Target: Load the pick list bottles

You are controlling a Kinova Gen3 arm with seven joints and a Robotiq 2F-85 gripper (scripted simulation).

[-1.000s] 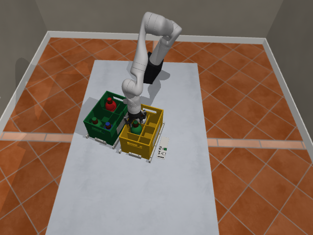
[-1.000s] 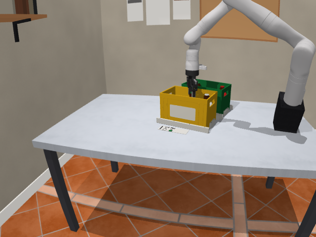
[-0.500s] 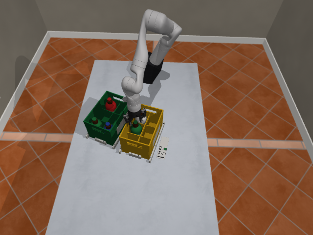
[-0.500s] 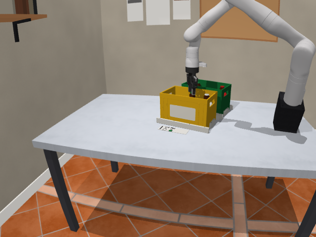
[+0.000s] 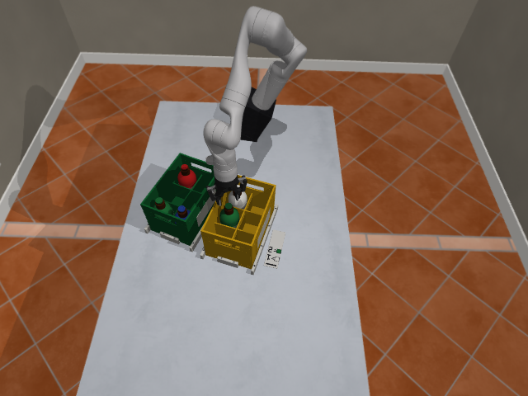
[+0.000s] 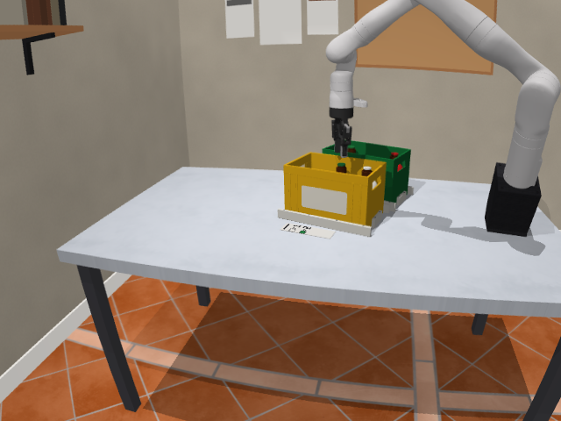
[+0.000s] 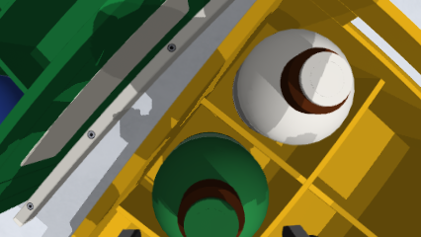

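The blue-label bottle lies 17 cm to the right of my hand, 12 cm below it and 3 cm ahead of it. The rest, counted from my hand: green crate (18 cm to the right, 12 cm below, 7 cm behind); white-label bottle (12 cm below, 9 cm behind, 2 cm to the left); yellow crate (12 cm below, 4 cm to the left, 1 cm ahead).
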